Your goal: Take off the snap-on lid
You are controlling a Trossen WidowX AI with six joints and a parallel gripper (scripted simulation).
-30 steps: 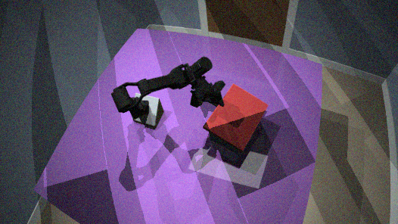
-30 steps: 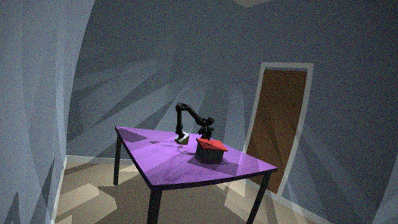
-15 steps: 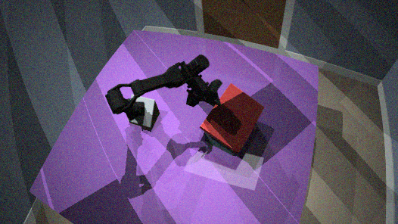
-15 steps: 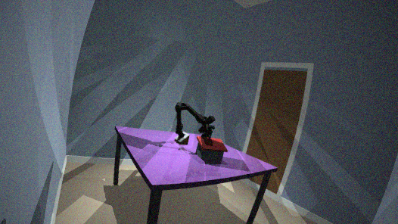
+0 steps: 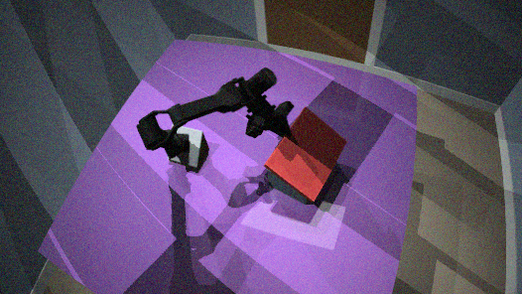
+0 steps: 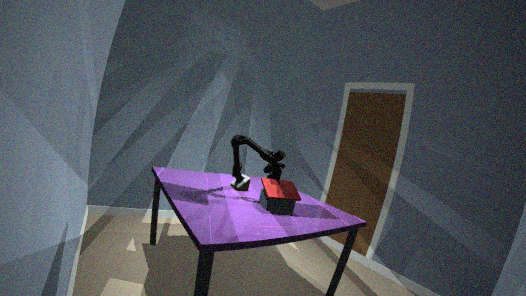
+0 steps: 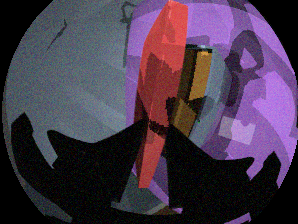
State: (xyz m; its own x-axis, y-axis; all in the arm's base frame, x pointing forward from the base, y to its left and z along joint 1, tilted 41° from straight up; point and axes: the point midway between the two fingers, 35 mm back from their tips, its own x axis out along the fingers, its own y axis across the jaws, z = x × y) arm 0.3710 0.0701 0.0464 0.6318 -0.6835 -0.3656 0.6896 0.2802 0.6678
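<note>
My gripper tip is now 7 cm short of the red lid, 3 cm to the left of it and 3 cm above it. Round my gripper tip: storage box: 5 cm ahead, 2 cm to the right, 12 cm below.
</note>
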